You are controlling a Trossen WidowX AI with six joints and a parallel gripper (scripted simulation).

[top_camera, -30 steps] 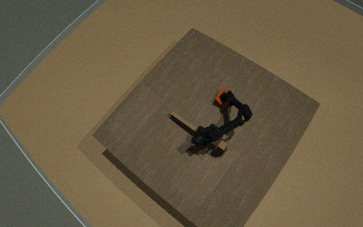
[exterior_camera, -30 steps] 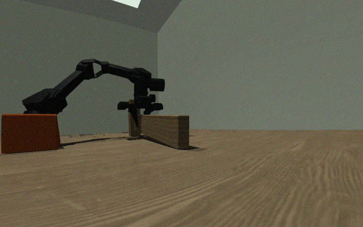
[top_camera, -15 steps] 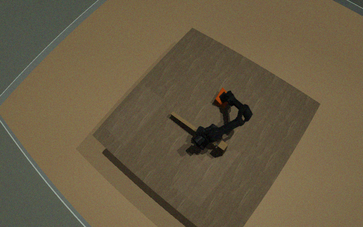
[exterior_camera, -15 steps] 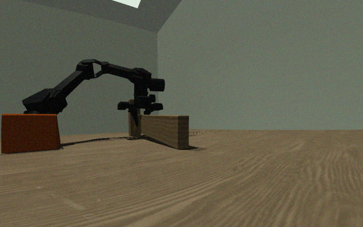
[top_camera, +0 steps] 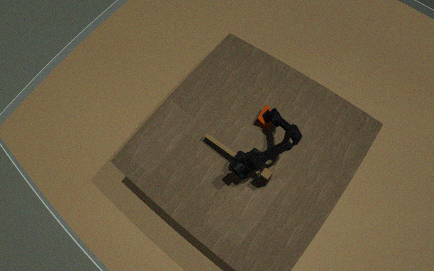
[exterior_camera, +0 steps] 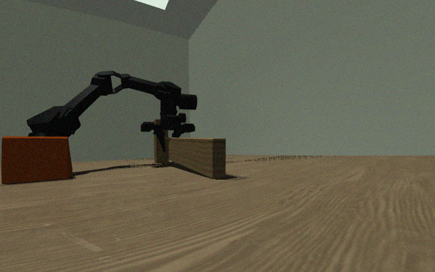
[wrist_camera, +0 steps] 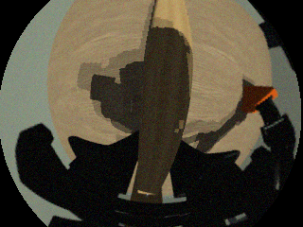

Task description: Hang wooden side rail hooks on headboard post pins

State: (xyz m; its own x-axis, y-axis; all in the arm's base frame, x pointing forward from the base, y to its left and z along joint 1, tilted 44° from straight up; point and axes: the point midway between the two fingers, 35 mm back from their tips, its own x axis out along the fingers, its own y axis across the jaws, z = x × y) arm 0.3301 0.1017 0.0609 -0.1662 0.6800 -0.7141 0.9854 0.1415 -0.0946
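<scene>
Now: the headboard post 120 mm to the left of my gripper tip and 40 mm above it.
</scene>
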